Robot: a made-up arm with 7 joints.
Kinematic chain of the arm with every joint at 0, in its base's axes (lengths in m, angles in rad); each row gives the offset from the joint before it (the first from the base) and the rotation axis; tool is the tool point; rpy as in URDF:
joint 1: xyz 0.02 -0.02 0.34 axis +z
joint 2: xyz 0.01 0 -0.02 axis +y
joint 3: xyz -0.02 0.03 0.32 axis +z
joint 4: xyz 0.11 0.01 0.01 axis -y
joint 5: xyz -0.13 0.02 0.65 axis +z
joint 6: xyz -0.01 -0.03 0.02 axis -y
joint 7: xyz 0.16 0 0.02 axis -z
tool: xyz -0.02 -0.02 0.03 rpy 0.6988 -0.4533 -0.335
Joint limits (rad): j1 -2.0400..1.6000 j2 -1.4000..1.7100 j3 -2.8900..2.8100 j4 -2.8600..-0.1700 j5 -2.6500..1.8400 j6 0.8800..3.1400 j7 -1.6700..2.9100
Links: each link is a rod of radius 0.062 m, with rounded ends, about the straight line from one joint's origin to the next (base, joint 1, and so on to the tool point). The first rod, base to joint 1, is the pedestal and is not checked.
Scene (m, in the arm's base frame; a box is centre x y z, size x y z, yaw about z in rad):
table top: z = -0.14
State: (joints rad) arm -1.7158 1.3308 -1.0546 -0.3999 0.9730 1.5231 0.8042
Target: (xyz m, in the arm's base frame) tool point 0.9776 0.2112 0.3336
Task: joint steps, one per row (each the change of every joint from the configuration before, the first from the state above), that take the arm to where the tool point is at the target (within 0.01 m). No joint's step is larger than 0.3 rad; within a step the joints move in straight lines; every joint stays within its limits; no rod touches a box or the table.
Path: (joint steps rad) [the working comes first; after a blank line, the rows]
Joints at the target: -0.1333 0.3606 0.3315 -1.6851 1.0238 1.0283 0.7679
Straight joint move there: clear.

1: 0.2637 -0.1617 0.2310 -0.2142 0.0085 -0.0825 -0.0061
2: 0.2638 -0.1617 0.2310 -0.2142 0.0084 -0.0824 -0.0060
3: 0.2637 -0.1617 0.2310 -0.2142 0.0085 -0.0825 -0.0061
4: 0.2638 -0.1617 0.2311 -0.2142 0.0085 -0.0825 -0.0060
5: 0.2637 -0.1617 0.2310 -0.2142 0.0085 -0.0824 -0.0061
6: 0.2638 -0.1617 0.2310 -0.2142 0.0084 -0.0825 -0.0060

